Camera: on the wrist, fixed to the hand. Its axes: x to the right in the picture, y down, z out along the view.
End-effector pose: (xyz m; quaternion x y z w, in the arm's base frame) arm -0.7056 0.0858 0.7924 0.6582 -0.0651 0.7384 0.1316
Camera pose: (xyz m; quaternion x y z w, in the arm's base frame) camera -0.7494 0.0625 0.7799 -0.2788 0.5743 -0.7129 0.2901
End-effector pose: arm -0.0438 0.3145 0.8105 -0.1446 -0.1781 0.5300 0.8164
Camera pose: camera -0.0586 0.3163 0.7616 -0.4335 0.0287 0.8700 0.2334
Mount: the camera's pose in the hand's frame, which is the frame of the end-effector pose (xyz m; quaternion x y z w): -0.0106 0.0336 -0.0371 -0.1500 0.1689 0.6679 0.7092
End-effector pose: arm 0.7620 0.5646 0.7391 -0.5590 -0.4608 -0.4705 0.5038
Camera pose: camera 0.7915 0.5249 0.7261 -0.7003 0.2022 -0.1607 0.6655
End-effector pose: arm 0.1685 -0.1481 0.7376 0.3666 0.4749 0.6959 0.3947
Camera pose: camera 0.1334 -0.1794 0.7577 -0.4004 -0.0542 -0.8903 0.2101
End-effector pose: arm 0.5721 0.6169 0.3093 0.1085 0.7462 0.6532 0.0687
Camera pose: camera 0.5757 0.5828 0.3472 -0.4547 -0.3704 -0.6394 0.4973
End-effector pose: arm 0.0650 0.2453 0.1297 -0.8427 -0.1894 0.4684 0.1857
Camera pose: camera 0.0966 0.2062 0.1391 0.8311 -0.3896 -0.2855 0.2756
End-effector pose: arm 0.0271 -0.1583 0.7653 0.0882 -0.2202 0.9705 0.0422
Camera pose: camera 0.0278 -0.1728 0.7163 0.2548 0.3535 -0.6983 0.5678
